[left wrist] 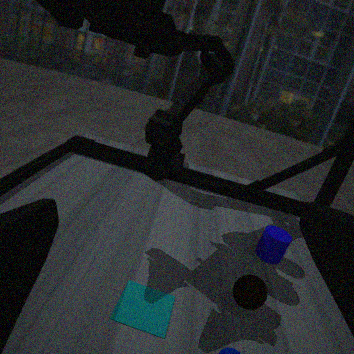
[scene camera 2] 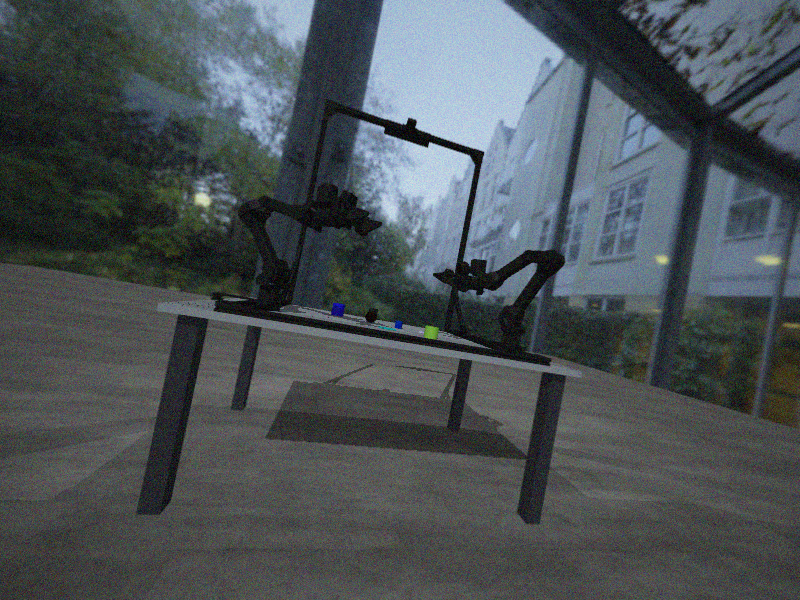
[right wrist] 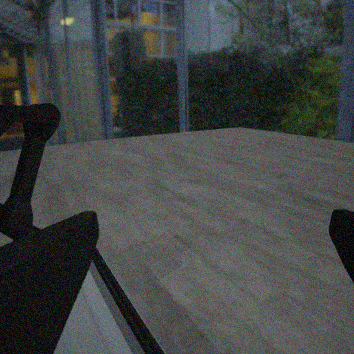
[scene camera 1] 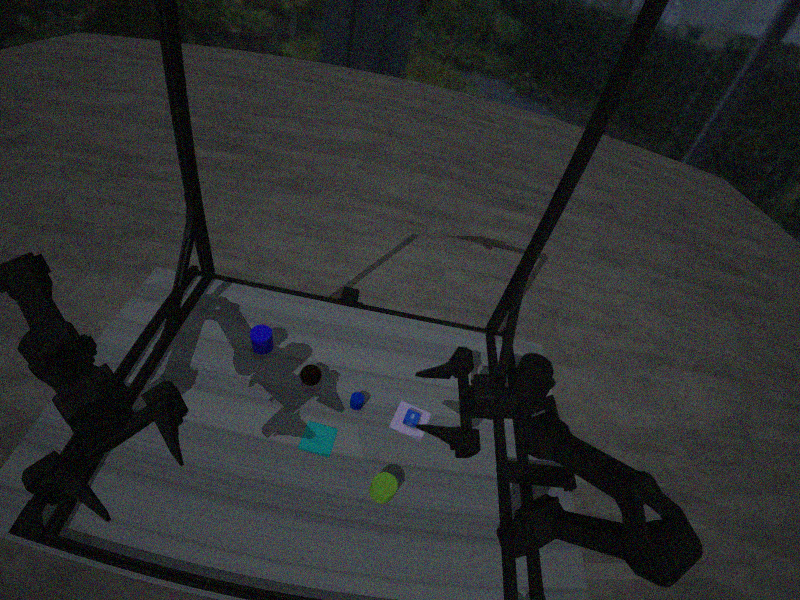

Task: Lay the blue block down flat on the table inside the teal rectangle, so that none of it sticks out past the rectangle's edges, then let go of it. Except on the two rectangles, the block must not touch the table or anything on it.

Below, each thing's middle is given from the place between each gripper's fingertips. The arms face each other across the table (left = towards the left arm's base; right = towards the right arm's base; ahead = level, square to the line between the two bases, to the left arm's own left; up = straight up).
My left hand is 240 mm above the pale lilac rectangle (scene camera 1: 396,424), 90 mm past it and 30 mm to the right of it. The rest, counted from my left hand: teal rectangle (scene camera 1: 317,438) (240 mm below, 160 mm to the right, 10 mm ahead); dark ball (left wrist: 249,291) (230 mm to the right, 220 mm below, 120 mm behind).
My right gripper is now 27 cm past the teal rectangle, 12 cm to the right of it and 34 cm above it. The rest, counted from my right hand: pale lilac rectangle 38 cm behind, 31 cm to the left, 34 cm below; dark ball 41 cm behind, 5 cm to the left, 32 cm below.
